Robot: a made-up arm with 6 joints.
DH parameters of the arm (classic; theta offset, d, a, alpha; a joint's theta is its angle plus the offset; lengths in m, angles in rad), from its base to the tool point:
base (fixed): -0.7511 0 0.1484 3.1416
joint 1: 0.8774 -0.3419 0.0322 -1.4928
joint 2: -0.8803 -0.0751 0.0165 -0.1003
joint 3: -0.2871 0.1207 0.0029 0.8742
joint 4: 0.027 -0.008 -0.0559 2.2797
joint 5: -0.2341 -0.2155 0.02 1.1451
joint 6: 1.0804 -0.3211 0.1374 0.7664
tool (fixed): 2.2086 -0.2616 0 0
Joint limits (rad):
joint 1: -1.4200..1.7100
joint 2: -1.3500..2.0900
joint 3: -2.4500..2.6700
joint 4: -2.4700..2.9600
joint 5: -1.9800..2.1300
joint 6: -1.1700..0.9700
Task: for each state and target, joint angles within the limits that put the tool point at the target. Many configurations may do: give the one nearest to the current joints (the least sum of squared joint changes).
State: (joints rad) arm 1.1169 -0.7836 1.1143 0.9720 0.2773 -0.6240
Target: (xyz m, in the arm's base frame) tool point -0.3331 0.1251 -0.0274
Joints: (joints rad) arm 0.7070 -0.6869 1.1392 1.0457 -0.3868 -0.5955
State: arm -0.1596 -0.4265 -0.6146 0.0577 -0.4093 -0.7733
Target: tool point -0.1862 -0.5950 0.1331
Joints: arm -0.6518 0.0173 -0.3236 0.9117 -1.0273 -0.6799
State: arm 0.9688 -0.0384 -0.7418 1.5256 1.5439 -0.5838
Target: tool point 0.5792 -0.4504 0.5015
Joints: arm 1.7100 -0.3798 -0.5179 2.0084 2.0470 -1.1700
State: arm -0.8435 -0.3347 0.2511 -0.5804 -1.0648 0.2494
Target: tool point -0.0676 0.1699 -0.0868
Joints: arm -0.6003 -0.4256 0.1620 -0.8812 -1.1619 0.0883
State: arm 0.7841 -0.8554 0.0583 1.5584 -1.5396 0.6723
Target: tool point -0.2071 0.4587 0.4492
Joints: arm 1.2413 -0.7691 0.0381 1.5457 -1.4107 0.9700
